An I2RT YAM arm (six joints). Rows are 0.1 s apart.
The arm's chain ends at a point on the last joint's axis. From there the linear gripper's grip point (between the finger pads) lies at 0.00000 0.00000 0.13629 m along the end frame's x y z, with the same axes.
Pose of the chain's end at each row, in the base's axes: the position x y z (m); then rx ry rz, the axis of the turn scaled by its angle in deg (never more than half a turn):
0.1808 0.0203 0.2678 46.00 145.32 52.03
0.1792 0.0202 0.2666 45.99 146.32 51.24
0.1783 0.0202 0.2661 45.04 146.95 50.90
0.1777 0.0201 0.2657 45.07 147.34 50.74
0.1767 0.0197 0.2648 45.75 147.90 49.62
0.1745 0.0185 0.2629 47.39 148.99 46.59
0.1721 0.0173 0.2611 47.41 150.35 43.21
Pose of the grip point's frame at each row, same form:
0.2452 0.0850 0.1666 46.00 145.32 52.03
0.2418 0.0842 0.1639 45.99 146.32 51.24
0.2400 0.0843 0.1628 45.04 146.95 50.90
0.2386 0.0841 0.1620 45.07 147.34 50.74
0.2367 0.0822 0.1596 45.75 147.90 49.62
0.2327 0.0766 0.1542 47.39 148.99 46.59
0.2282 0.0710 0.1491 47.41 150.35 43.21

